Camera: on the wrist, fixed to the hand. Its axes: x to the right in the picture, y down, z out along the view.
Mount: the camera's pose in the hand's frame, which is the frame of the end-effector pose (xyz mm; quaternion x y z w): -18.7 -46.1 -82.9 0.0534 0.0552 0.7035 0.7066
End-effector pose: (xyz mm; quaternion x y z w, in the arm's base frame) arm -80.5 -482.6 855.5 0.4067 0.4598 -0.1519 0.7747
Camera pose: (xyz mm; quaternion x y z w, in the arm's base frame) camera -167.3 -450.1 828.1 0.6605 0.0734 0.4355 0.6071
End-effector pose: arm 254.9 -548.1 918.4 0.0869 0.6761 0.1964 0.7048
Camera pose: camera 180.2 -609.2 911.8 0.5638 0.4660 0.6033 0.3179
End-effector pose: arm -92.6 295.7 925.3 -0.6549 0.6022 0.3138 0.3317
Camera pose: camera -47.1 241.7 991.4 -0.0387 0.9212 0.3867 0.0154
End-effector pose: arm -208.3 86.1 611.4 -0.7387 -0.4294 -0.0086 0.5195
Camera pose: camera -213.8 14.4 676.0 -0.7958 0.2445 0.3415 0.4363
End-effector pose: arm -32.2 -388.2 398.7 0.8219 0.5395 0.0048 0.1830
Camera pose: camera -97.8 -364.1 465.5 0.9697 -0.1866 0.1487 0.0523
